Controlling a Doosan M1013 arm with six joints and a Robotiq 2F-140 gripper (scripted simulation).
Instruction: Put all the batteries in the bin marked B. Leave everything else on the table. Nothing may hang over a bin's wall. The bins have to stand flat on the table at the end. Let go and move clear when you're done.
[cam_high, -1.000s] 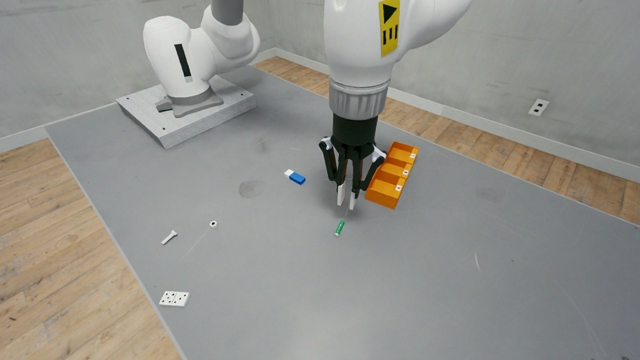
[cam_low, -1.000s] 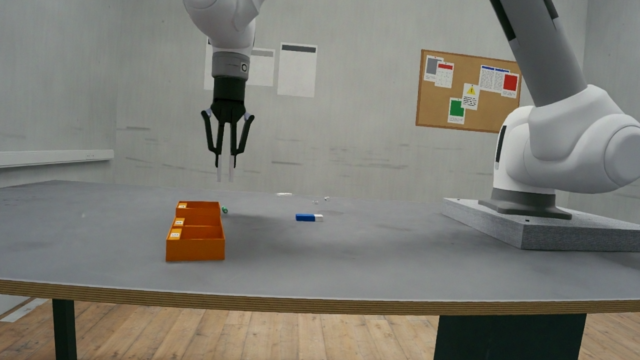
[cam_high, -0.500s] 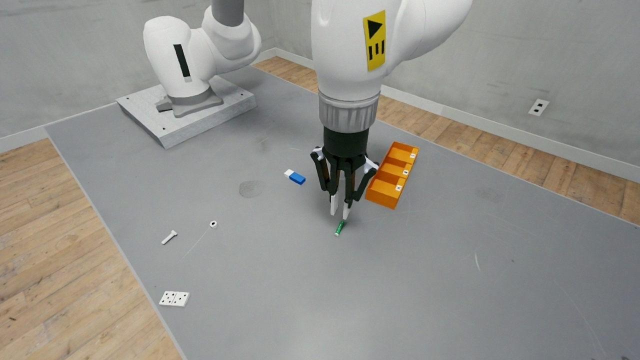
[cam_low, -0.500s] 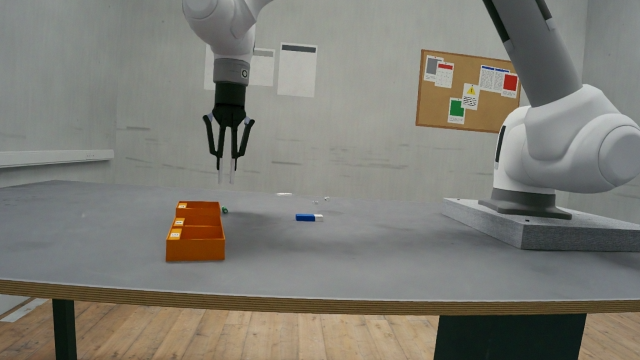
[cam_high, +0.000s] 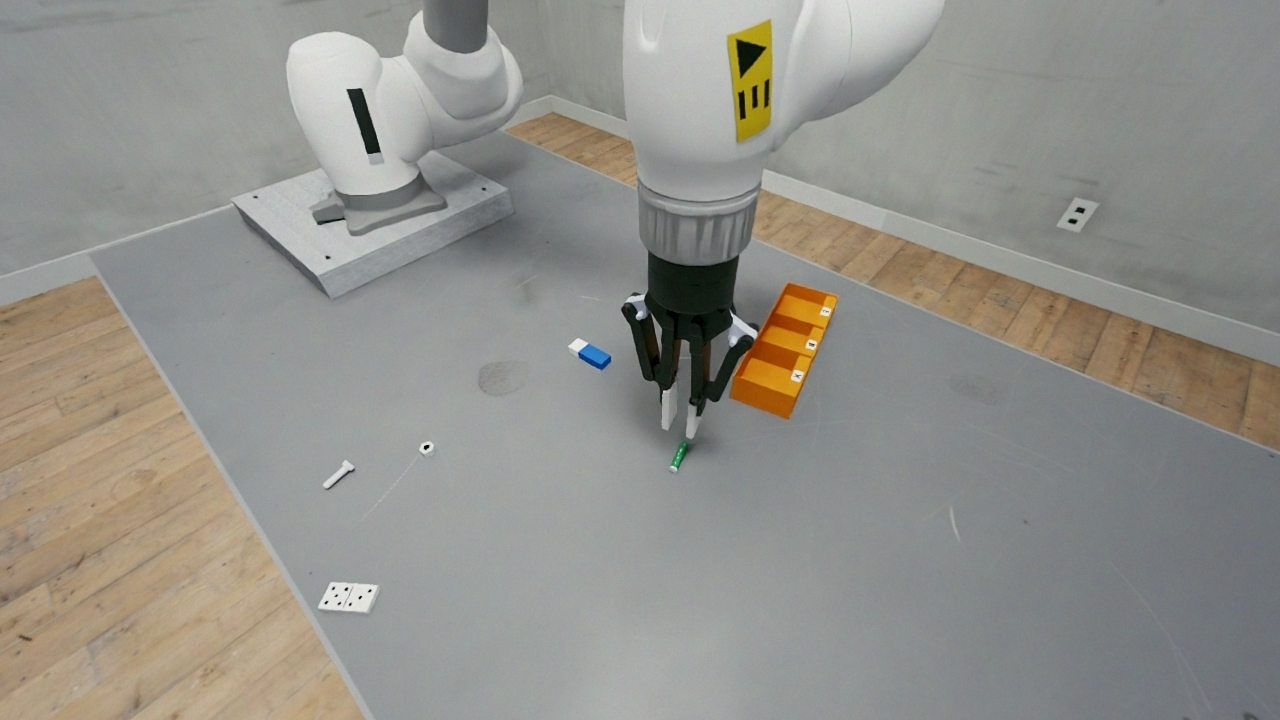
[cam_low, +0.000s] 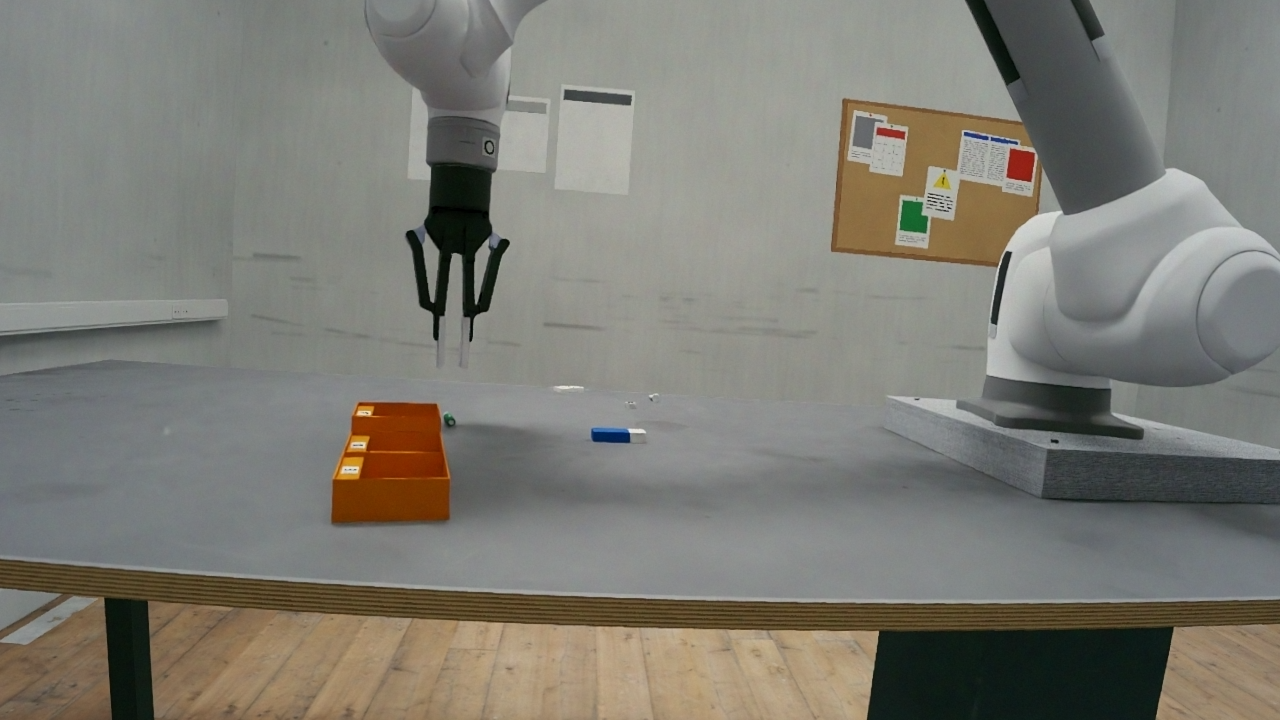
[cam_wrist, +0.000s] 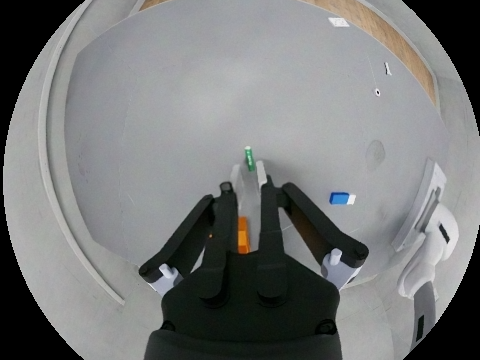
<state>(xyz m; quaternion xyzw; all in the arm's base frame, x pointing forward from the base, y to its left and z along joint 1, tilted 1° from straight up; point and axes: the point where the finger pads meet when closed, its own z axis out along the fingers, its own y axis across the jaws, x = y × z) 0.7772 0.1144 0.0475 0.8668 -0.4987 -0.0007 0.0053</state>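
Right now the green battery is 10 cm below my hand. From my hand the other things lie so: orange bin row 5 cm behind, 25 cm to the left, 8 cm below; white eraser 23 cm behind, 10 cm below; nut 20 cm behind, 25 cm to the right, 10 cm below.
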